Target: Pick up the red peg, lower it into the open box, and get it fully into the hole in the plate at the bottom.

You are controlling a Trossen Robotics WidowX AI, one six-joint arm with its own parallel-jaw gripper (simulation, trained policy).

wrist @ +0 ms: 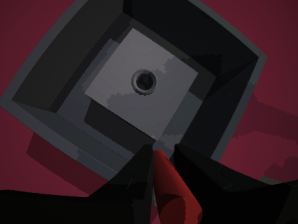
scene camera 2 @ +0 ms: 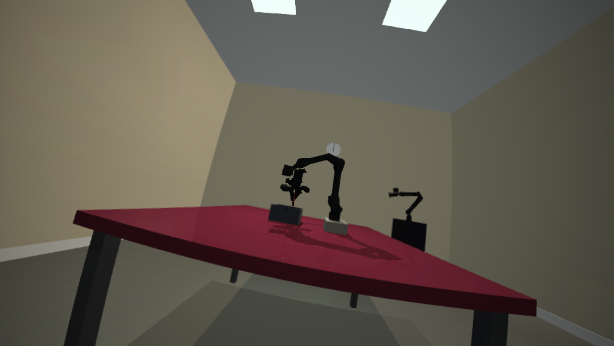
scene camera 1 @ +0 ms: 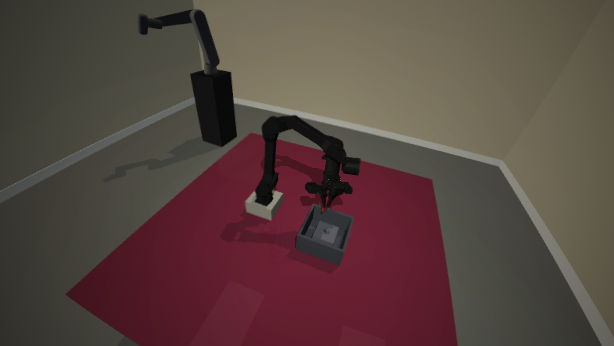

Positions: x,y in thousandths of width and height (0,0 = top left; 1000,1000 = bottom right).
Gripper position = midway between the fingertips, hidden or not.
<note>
In view: my gripper (scene camera 1: 530,600), a grey box (scene camera 1: 498,704) and a light grey plate (wrist: 461,270).
The grey box is seen too in the wrist view (wrist: 166,391). My gripper is seen too in the wrist view (wrist: 545,676). Scene camera 2 does not show the light grey plate, which is hidden by the grey box.
</note>
